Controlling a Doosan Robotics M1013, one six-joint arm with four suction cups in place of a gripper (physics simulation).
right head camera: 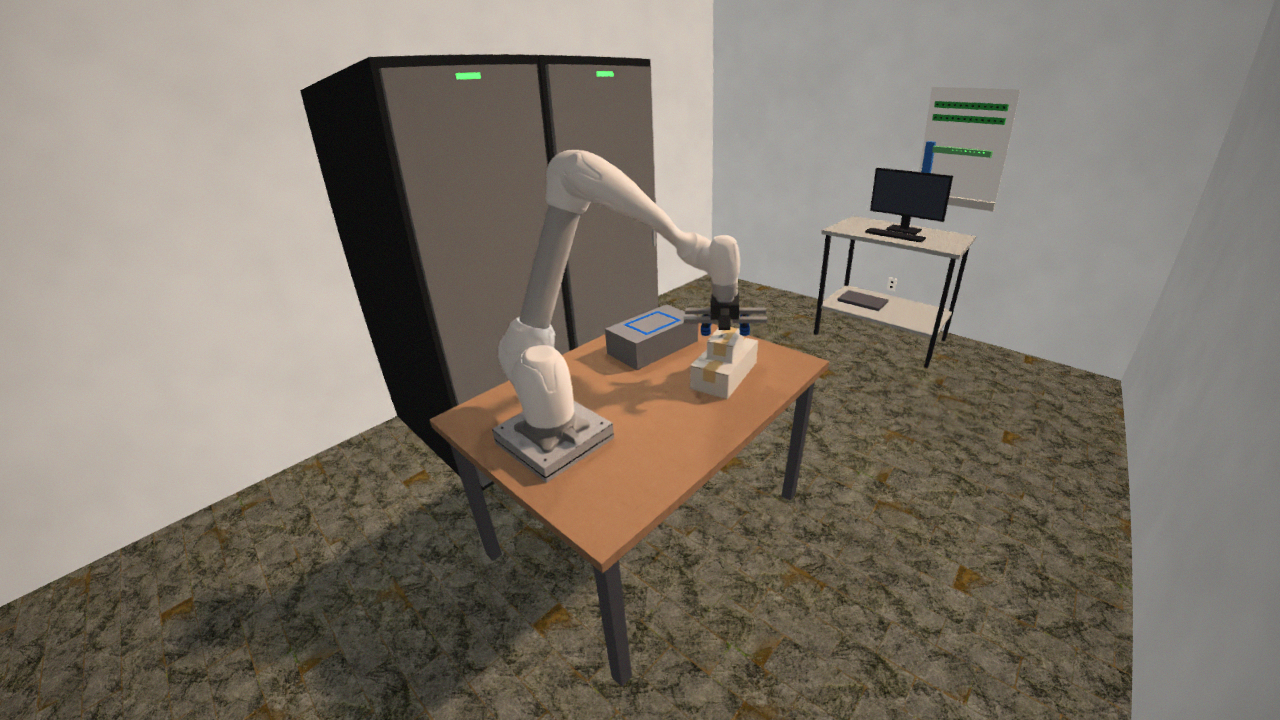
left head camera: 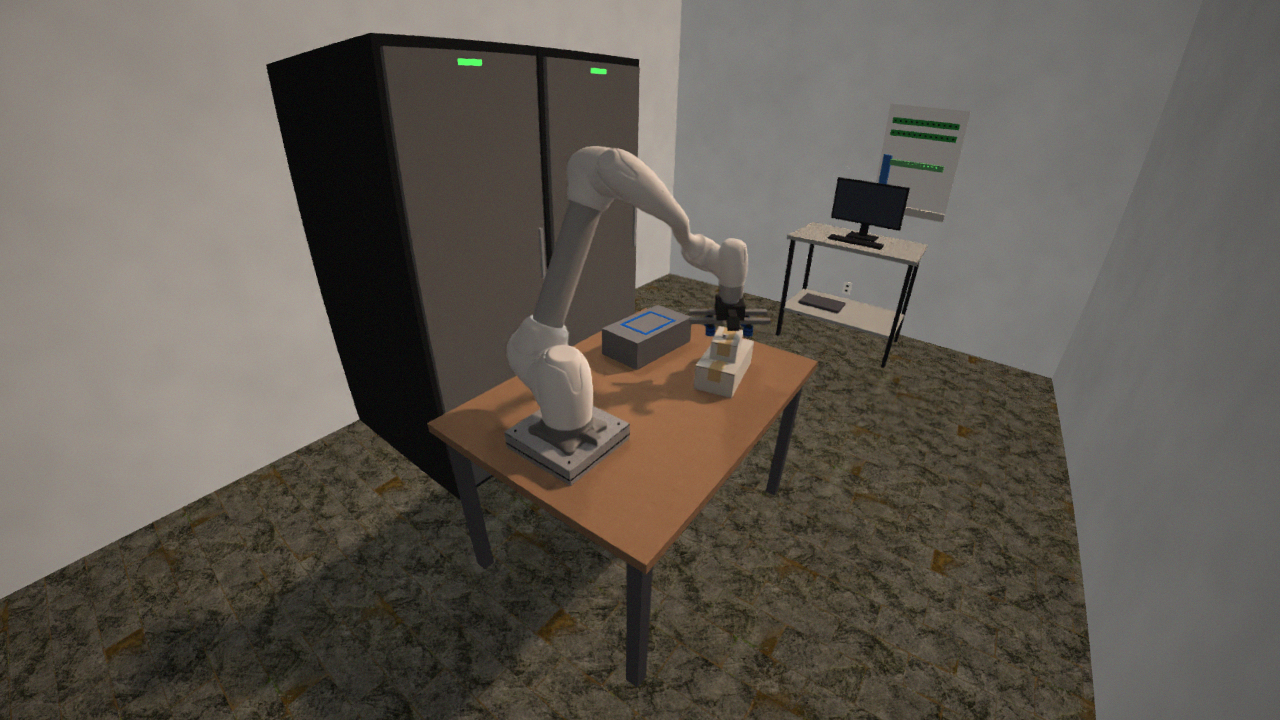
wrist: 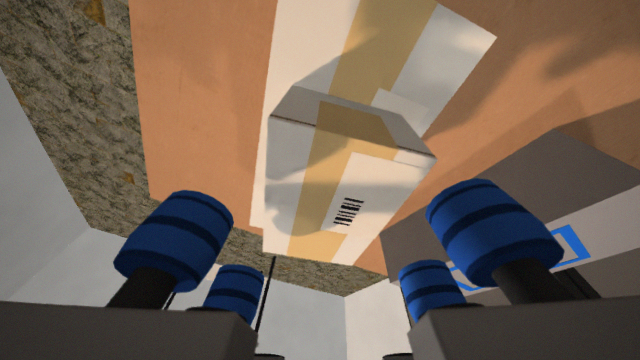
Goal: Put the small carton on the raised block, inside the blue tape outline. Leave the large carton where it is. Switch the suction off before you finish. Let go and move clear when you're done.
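Frame: origin at the arm's base, x ahead, y left, z up, level; metres.
Seen in the pictures: hand, tool point: (wrist: 329, 249); arm's base, link origin: (right head camera: 552, 427) (left head camera: 568, 429).
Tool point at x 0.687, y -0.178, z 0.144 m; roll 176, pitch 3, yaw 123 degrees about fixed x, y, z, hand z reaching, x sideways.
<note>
Offsets run from my tool point to a thing's top centre. Level surfaces: height alone.
The small carton {dx +0.009, dy +0.002, dz -0.030 m} (left head camera: 725, 345) (right head camera: 720, 348) (wrist: 320, 180), white with tan tape and a barcode label, sits on top of the large carton {dx +0.012, dy +0.001, dz -0.103 m} (left head camera: 718, 376) (right head camera: 714, 379) (wrist: 310, 30), which stands on the table. My gripper (left head camera: 729, 325) (right head camera: 725, 326) (wrist: 334, 262) is open, its blue suction cups just above the small carton and holding nothing. In the wrist view the cups show to both sides of the carton's top; any contact is hard to judge. The grey raised block {dx +0.013, dy +0.378, dz -0.085 m} (left head camera: 631, 349) (right head camera: 637, 351) (wrist: 540, 172) bears the blue tape outline (left head camera: 658, 327) (right head camera: 662, 327) (wrist: 577, 243), with nothing inside it.
The wooden table {dz -0.206 m} (left head camera: 662, 483) (right head camera: 644, 474) (wrist: 200, 100) carries the arm's base plate (left head camera: 528, 440) (right head camera: 519, 438) near its left end. A tall dark cabinet (left head camera: 465, 223) (right head camera: 465, 223) stands behind the table. A desk (left head camera: 805, 234) (right head camera: 841, 229) with a monitor (left head camera: 870, 203) (right head camera: 910, 194) is farther back.
</note>
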